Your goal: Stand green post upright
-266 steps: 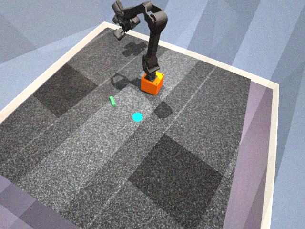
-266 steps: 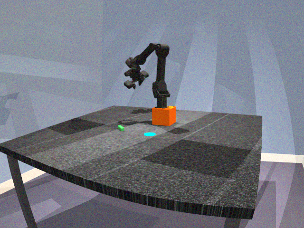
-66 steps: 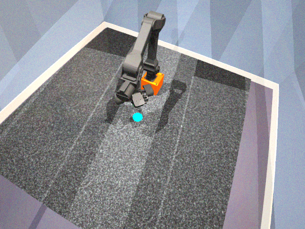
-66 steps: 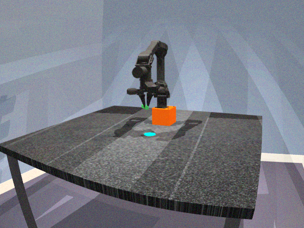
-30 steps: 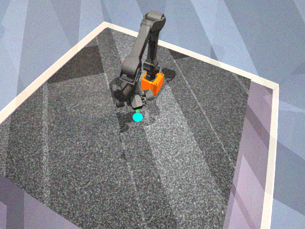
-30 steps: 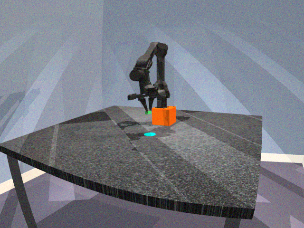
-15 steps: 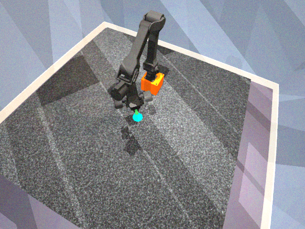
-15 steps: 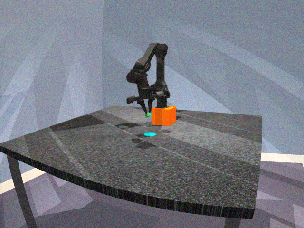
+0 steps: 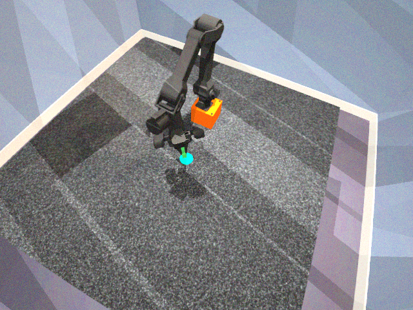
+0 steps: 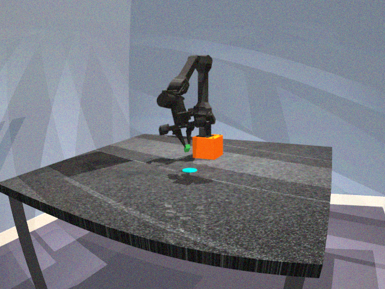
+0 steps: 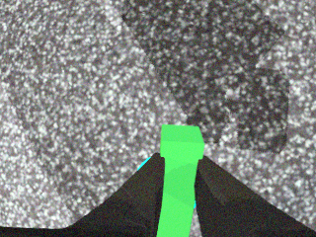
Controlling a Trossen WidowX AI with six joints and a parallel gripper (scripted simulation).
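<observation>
Right now the cyan circle is 11 cm below my gripper tip, 4 cm behind it and 1 cm to the right of it. From my gripper tip the other things lie so: green post: 1 cm to the right, 1 cm below, 1 cm behind.
</observation>
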